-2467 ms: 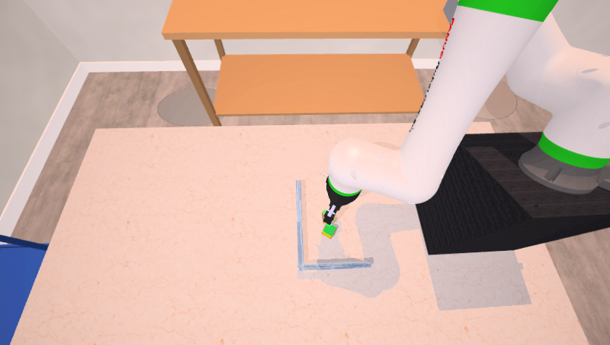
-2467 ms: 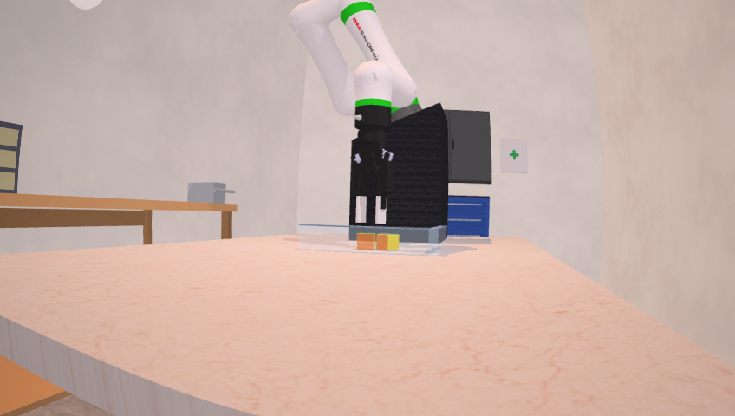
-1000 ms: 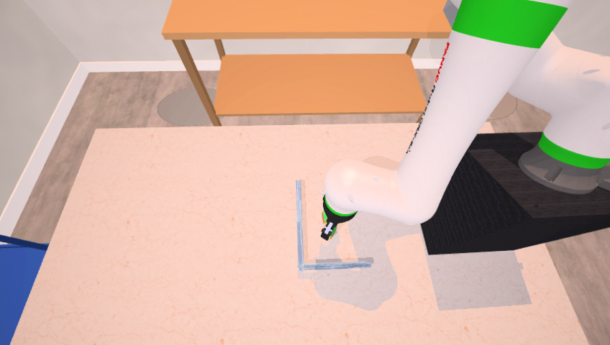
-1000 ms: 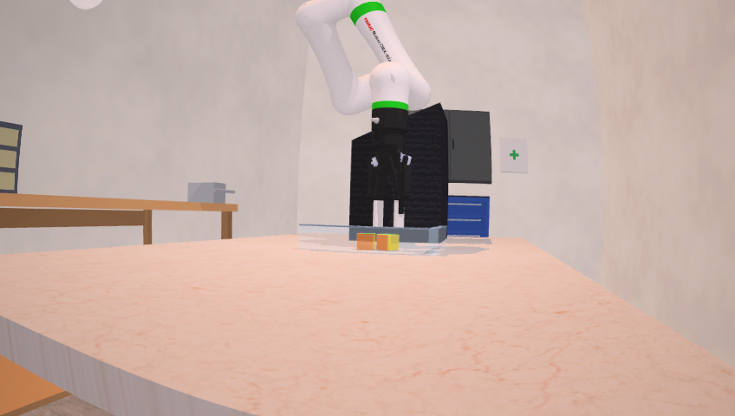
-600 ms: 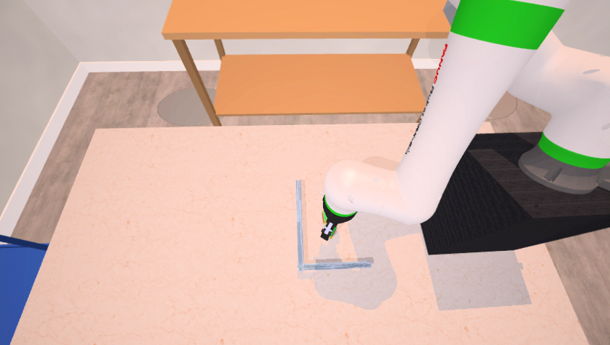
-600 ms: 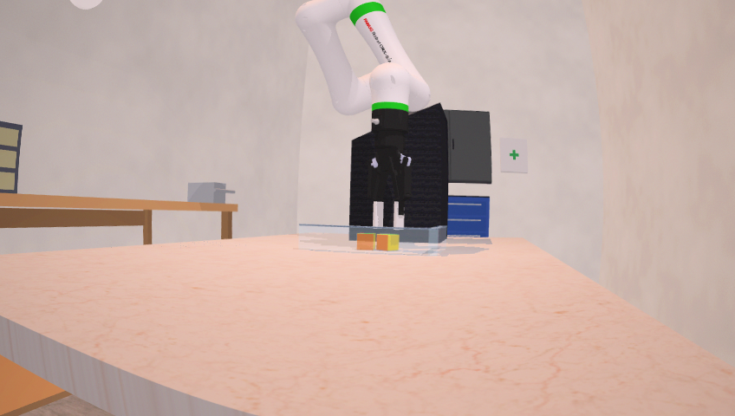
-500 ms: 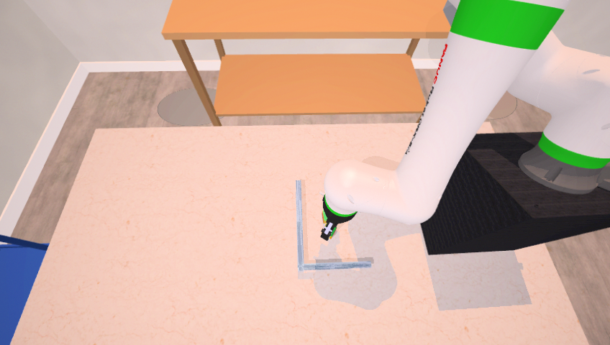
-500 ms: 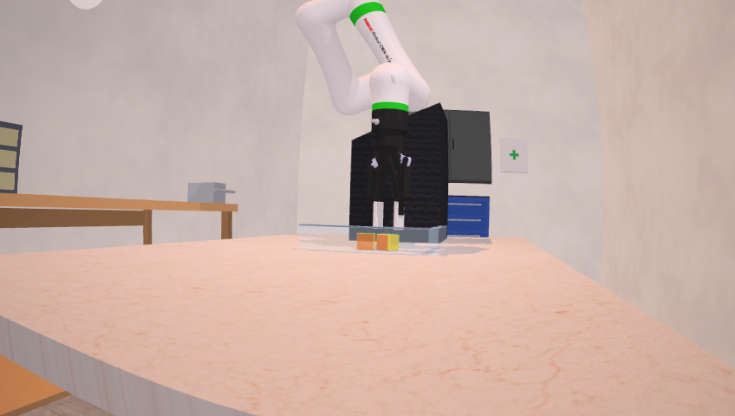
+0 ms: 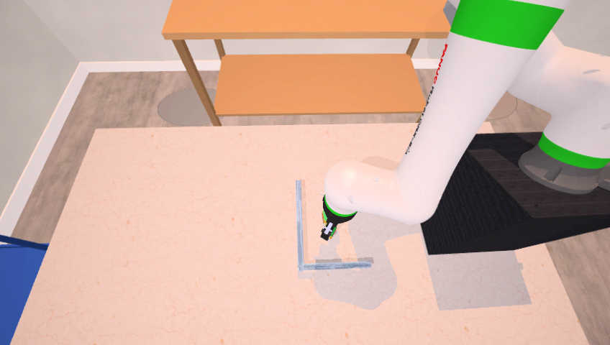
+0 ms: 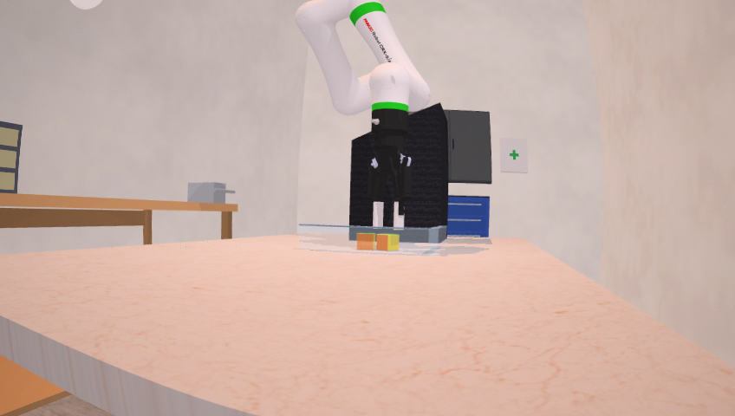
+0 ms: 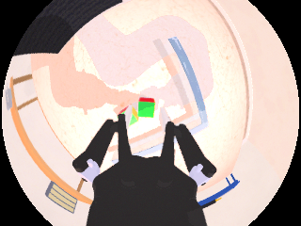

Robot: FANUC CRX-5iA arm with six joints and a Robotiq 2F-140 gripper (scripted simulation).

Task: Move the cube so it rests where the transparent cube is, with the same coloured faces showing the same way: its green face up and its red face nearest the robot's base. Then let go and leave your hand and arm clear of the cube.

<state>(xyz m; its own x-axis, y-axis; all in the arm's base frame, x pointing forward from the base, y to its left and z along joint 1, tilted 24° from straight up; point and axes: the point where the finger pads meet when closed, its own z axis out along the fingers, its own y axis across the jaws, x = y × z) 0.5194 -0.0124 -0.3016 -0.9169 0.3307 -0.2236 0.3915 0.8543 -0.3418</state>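
Now: the transparent cube 10 mm ahead of my hand, 50 mm to the right of it and 60 mm below it.
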